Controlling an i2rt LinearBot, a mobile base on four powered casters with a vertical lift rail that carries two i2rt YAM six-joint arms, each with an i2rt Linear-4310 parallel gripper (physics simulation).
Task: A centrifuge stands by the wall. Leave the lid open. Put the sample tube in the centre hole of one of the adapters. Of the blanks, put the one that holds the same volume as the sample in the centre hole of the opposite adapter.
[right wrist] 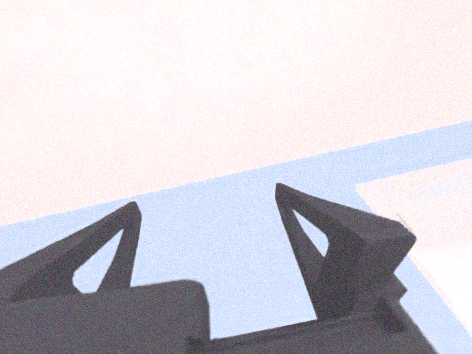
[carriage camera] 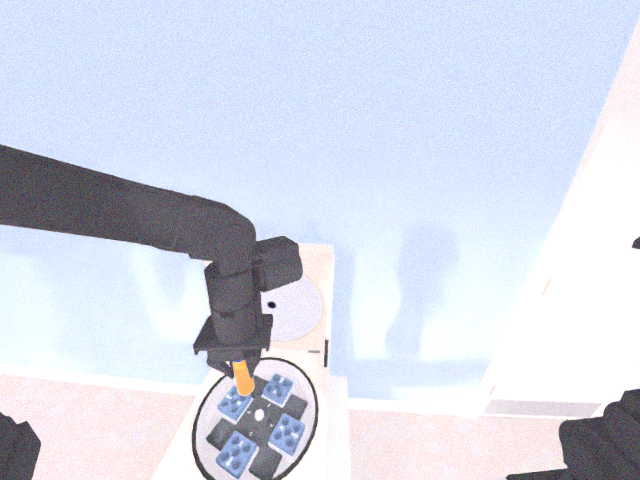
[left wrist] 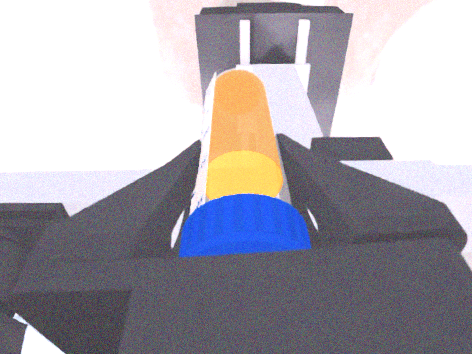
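Where they show: left gripper, fingertip midpoint: (carriage camera: 243, 375) (left wrist: 240, 149); right gripper, fingertip midpoint: (right wrist: 208, 198); left arm's base, origin of the base link: (left wrist: 15, 241).
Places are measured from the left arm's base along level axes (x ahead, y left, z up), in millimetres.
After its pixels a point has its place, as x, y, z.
The centrifuge (carriage camera: 338, 413) stands by the blue wall with its lid (carriage camera: 297, 312) {697, -284, -265} open. Its rotor carries blue adapters at upper left (carriage camera: 231, 405) {476, -18, -555}, upper right (carriage camera: 277, 389) {595, -185, -643}, lower right (carriage camera: 286, 434) {409, -245, -642} and lower left (carriage camera: 236, 454) {334, -71, -605}. My left gripper (carriage camera: 241, 369) {162, -227, 75} (left wrist: 240, 149) {162, -227, 75} is shut on a blue-capped tube with orange filling and a label, whose body shows in the carriage view (carriage camera: 244, 383) {152, -231, 68} and the left wrist view (left wrist: 242, 127) {180, -227, 89}. The tube's lower end overlaps the upper left adapter in the picture; its height above it is unclear. My right gripper (right wrist: 208, 199) {48, -685, 431} is open and empty. No other tubes show.
The left arm (carriage camera: 129, 211) {100, -183, 372} reaches in from the left and hides part of the lid. A white cabinet-like body (carriage camera: 563, 335) {670, -1652, -437} stands at the right. A dark grey structure (left wrist: 327, 65) with two white bars shows behind the tube in the left wrist view.
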